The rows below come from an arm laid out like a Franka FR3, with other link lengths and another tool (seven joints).
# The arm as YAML. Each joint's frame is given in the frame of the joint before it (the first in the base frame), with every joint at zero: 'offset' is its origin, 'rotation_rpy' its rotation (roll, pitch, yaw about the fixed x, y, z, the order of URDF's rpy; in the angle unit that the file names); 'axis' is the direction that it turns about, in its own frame. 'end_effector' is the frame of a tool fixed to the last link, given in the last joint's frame.
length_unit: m
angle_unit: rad
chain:
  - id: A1
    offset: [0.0, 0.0, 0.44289]
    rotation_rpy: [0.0, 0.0, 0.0]
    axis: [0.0, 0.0, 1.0]
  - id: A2
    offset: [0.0, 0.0, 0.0]
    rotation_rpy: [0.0, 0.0, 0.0]
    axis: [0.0, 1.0, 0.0]
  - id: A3
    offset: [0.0, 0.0, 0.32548]
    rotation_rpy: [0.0, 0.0, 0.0]
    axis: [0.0, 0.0, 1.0]
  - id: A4
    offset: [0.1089, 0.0, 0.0]
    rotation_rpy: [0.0, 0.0, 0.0]
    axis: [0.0, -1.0, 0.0]
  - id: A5
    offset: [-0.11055, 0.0, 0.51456]
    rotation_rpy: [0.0, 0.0, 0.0]
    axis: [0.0, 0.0, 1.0]
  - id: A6
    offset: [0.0, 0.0, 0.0]
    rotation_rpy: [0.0, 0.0, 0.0]
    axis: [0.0, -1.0, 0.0]
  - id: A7
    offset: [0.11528, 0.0, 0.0]
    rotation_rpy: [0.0, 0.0, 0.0]
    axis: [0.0, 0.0, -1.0]
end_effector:
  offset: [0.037, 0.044, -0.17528]
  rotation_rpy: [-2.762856, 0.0, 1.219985]
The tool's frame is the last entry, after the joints.
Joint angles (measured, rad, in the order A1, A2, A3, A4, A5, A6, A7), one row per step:
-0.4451, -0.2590, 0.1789, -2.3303, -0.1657, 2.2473, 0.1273
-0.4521, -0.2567, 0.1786, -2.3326, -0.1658, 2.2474, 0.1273
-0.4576, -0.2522, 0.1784, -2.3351, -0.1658, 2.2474, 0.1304
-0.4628, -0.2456, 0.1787, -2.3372, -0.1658, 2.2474, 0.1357
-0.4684, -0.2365, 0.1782, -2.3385, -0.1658, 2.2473, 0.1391
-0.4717, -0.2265, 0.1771, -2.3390, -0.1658, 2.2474, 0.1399
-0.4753, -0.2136, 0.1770, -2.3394, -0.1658, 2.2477, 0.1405
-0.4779, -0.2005, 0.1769, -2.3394, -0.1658, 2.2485, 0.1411
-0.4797, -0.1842, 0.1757, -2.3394, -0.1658, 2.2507, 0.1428
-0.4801, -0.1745, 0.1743, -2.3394, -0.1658, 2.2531, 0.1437
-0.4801, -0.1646, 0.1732, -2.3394, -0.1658, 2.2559, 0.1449
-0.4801, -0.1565, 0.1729, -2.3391, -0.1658, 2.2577, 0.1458
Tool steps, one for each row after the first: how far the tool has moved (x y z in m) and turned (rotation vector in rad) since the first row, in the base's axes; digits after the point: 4 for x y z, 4 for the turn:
-0.0018, -0.0050, -0.0031, 0.0016, 0.0042, -0.0073
-0.0033, -0.0090, -0.0079, 0.0047, 0.0099, -0.0161
-0.0044, -0.0125, -0.0139, 0.0087, 0.0168, -0.0263
-0.0056, -0.0169, -0.0210, 0.0136, 0.0255, -0.0358
-0.0064, -0.0200, -0.0282, 0.0184, 0.0346, -0.0409
-0.0071, -0.0225, -0.0373, 0.0242, 0.0461, -0.0452
-0.0075, -0.0244, -0.0462, 0.0300, 0.0570, -0.0483
-0.0078, -0.0264, -0.0571, 0.0371, 0.0690, -0.0525
-0.0079, -0.0276, -0.0634, 0.0413, 0.0751, -0.0548
-0.0078, -0.0283, -0.0697, 0.0454, 0.0810, -0.0565
-0.0077, -0.0284, -0.0748, 0.0486, 0.0860, -0.0574

